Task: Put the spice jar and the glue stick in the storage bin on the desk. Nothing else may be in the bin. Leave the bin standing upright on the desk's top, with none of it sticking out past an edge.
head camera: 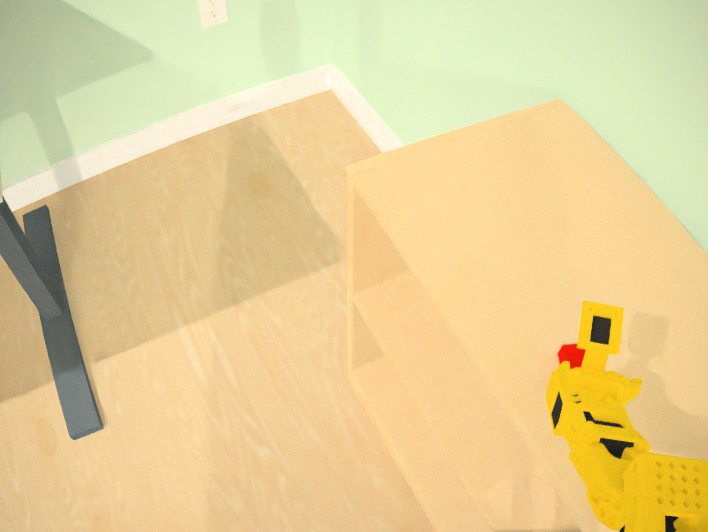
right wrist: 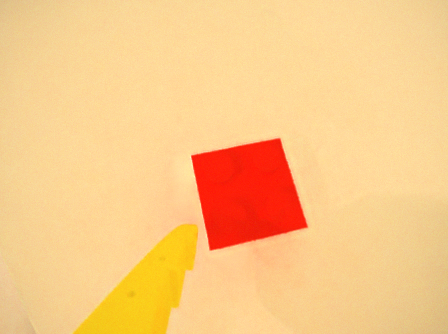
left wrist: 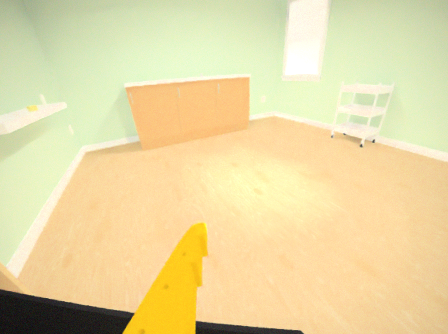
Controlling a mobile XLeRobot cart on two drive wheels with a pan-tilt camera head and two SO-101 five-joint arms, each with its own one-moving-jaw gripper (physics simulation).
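Frame: origin at the left arm's base, x ahead, y left, z up, level; centimetres.
Where they show: left hand, tool point: [left wrist: 206, 234]; right hand, tool point: [head camera: 568, 365] [right wrist: 196, 241].
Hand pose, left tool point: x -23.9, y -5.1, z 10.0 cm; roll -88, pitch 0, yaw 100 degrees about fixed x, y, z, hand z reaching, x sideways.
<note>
Things, the pixels of their top centre, and the offset from my left tool point.
- red block, top centre: [right wrist: 249, 187] [head camera: 580, 354] dx +59.8, dy -31.9, dz -24.1 cm
- small yellow thing, top centre: [left wrist: 31, 105] dx -107.0, dy -152.1, dz -4.0 cm
My right gripper [head camera: 589, 377] [right wrist: 200, 235] is open and holds nothing; in the right wrist view its notched jaw shows, tip close to the lower left corner of a square red block, and the other jaw is out of the picture. The red block [head camera: 571, 355] [right wrist: 250, 195] lies on the top of a pale wooden shelf unit [head camera: 503, 200], partly hidden by the arm in the head view. My left gripper [left wrist: 201, 227] is open, one notched jaw showing, over the distant floor. The spice jar, the glue stick and the storage bin cannot be made out.
A dark grey leg frame [head camera: 80, 394] stands at the left of the head view. The left wrist view has a white wall shelf [left wrist: 50, 111] with a small yellow thing [left wrist: 32, 108], a wooden cabinet [left wrist: 200, 115] and a white cart [left wrist: 367, 89] along the walls.
</note>
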